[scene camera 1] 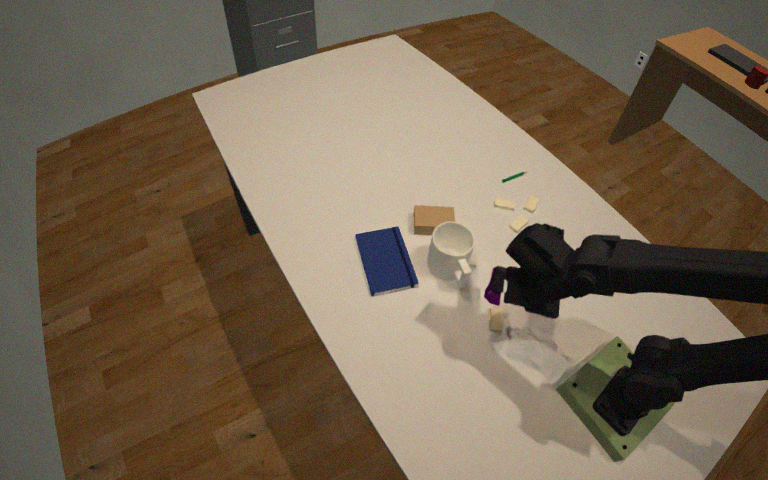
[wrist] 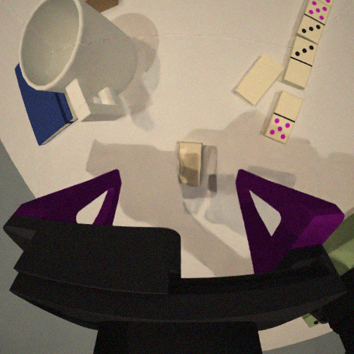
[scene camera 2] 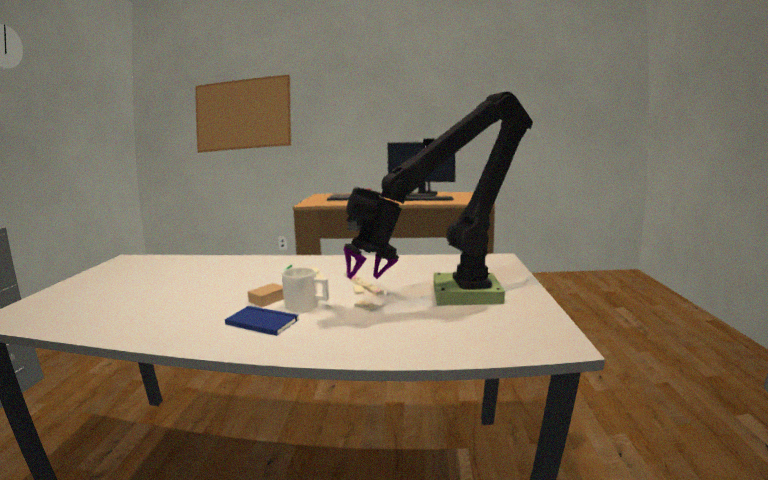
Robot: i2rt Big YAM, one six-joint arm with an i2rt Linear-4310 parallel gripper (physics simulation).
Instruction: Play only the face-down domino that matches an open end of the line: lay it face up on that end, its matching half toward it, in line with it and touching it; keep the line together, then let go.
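Frame: origin at the arm's base, x ahead, y left, z up, level; millimetres.
Where they show: gripper, between the fingertips: (scene camera 1: 506, 299) (scene camera 2: 362, 278); arm's base, origin of its link: (scene camera 1: 622, 401) (scene camera 2: 471, 282).
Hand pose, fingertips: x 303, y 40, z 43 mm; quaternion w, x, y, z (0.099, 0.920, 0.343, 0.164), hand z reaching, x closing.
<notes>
Each offset is from my fingertips to the top centre of the thing.
My gripper (wrist: 178, 175) (scene camera 2: 364, 276) is open and empty, above the table. Below and between its fingers, a plain-topped domino @(dz -68, dx -3, dy +8 mm) (wrist: 190, 163) (scene camera 1: 496, 318) (scene camera 2: 368, 305) rests partly in shadow. In the wrist view the face-up line runs at the upper right: a domino with pink pips and a black three (wrist: 313, 25), then a three-blank domino (wrist: 301, 62). A blank-five domino (wrist: 283, 116) lies beyond the blank end, blank half toward it, with a small gap and slight offset. A face-down domino (wrist: 259, 79) lies close beside the line. Two more pale dominoes @(dz -68, dx +200, dy -259 mm) (scene camera 1: 504, 203) @(dz -68, dx +155, dy -320 mm) (scene camera 1: 531, 203) lie near the pencil.
A white mug @(dz +19, dx +149, dy -4 mm) (scene camera 1: 452, 243) (scene camera 2: 300, 289) (wrist: 80, 50) stands near the gripper, handle toward it. A blue notebook @(dz -64, dx +257, dy +92 mm) (scene camera 1: 386, 260) (scene camera 2: 261, 320) and a brown block @(dz -46, dx +268, dy -66 mm) (scene camera 1: 433, 219) (scene camera 2: 265, 294) lie beyond. A green pencil @(dz -70, dx +249, dy -370 mm) (scene camera 1: 514, 176) lies farther off. The arm hides part of the line in scene camera 1.
</notes>
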